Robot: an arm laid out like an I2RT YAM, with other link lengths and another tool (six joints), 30 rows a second.
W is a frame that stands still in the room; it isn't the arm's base.
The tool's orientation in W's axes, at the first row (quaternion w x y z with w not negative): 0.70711 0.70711 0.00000 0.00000
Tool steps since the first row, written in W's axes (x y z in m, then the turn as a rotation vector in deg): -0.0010 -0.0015 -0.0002 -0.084 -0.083 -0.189; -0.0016 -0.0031 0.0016 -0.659 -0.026 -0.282; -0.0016 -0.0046 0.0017 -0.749 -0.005 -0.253; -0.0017 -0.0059 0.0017 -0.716 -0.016 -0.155; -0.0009 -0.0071 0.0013 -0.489 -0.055 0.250; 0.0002 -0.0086 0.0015 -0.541 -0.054 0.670; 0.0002 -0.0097 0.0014 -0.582 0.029 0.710; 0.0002 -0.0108 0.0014 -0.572 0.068 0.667; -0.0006 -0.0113 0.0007 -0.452 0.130 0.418
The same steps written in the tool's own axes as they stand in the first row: -0.0010 -0.0002 0.0015 -0.084 -0.189 0.083; -0.0016 0.0016 0.0031 -0.659 -0.282 0.026; -0.0016 0.0017 0.0046 -0.749 -0.253 0.005; -0.0017 0.0017 0.0059 -0.716 -0.155 0.016; -0.0009 0.0013 0.0071 -0.489 0.250 0.055; 0.0002 0.0015 0.0086 -0.541 0.670 0.054; 0.0002 0.0014 0.0097 -0.582 0.710 -0.029; 0.0002 0.0014 0.0108 -0.572 0.667 -0.068; -0.0006 0.0007 0.0113 -0.452 0.418 -0.130
